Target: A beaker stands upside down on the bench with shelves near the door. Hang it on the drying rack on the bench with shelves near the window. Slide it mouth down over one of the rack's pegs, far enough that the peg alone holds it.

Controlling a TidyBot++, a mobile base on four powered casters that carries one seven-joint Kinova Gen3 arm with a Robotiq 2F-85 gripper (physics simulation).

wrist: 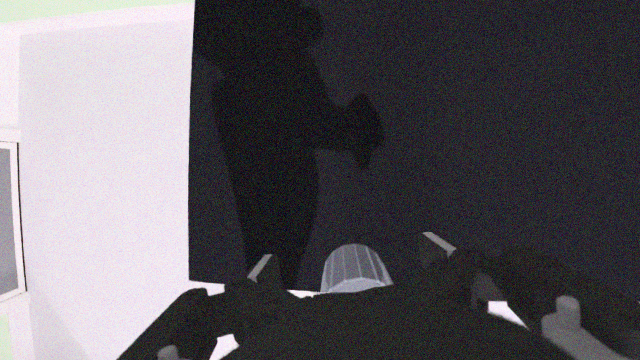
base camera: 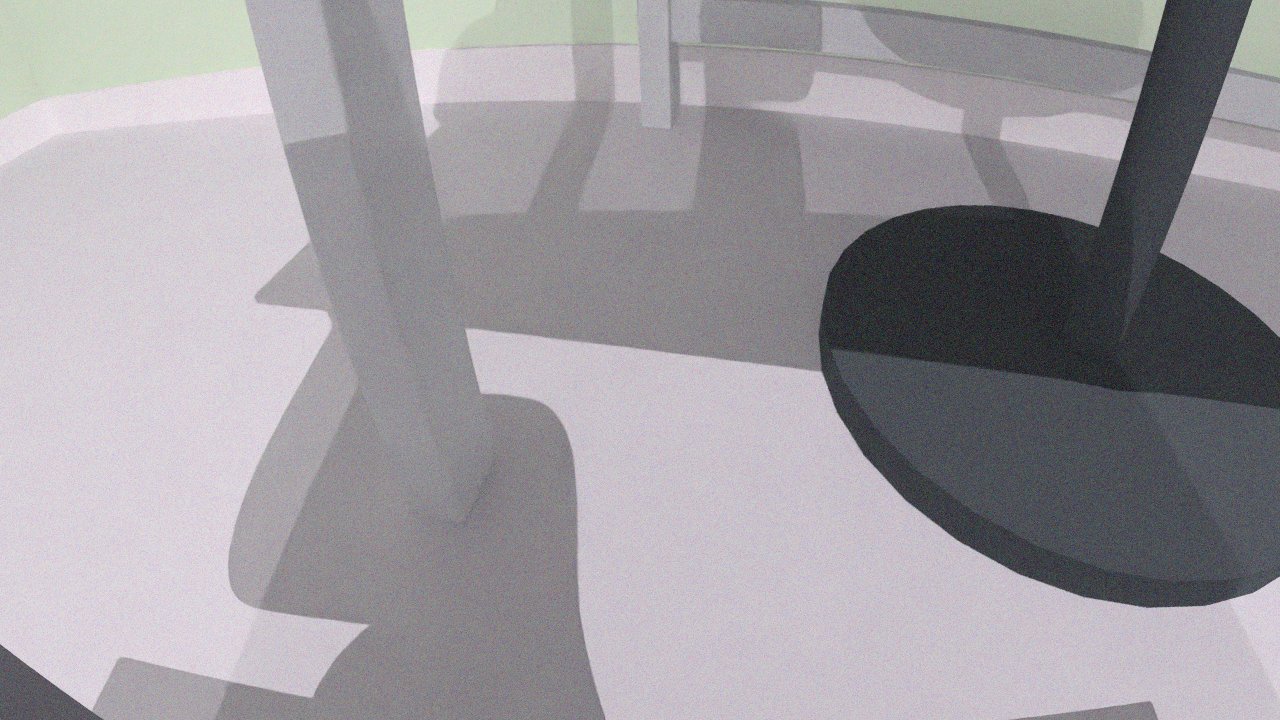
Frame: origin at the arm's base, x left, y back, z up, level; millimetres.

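Seen in the pictures: gripper, between the fingertips: (wrist: 348, 259).
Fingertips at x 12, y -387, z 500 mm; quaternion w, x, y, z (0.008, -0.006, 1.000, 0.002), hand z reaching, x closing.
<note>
Pixels of each thing's top centre, then the offset from my fingertips to it. Level surfaces: height alone.
- beaker, centre of its top: (wrist: 360, 319) dx -3, dy +67, dz -44 mm
- dark bench top, height of its surface: dz -134 mm
- dark round pedestal base, centre of its top: (base camera: 1089, 340) dx -343, dy -114, dz -866 mm
The beaker (wrist: 356, 272) is a clear, ribbed-looking shape low in the middle of the wrist view, at the near edge of the dark bench top (wrist: 500, 125). Its lower part is hidden behind the dark gripper body. My gripper (wrist: 348, 259) is open and empty, with one fingertip to the left of the beaker and one to the right in the image. How far the fingertips are above or short of the beaker is hard to tell. The drying rack and its pegs do not show in either view.
In the base camera view, a grey post (base camera: 384, 268) rises at the left, and a dark round pedestal base (base camera: 966, 465) stands at the right. A thinner post (base camera: 656, 71) stands farther back by the wall. A white-framed panel (wrist: 21, 220) shows at the left of the wrist view.
</note>
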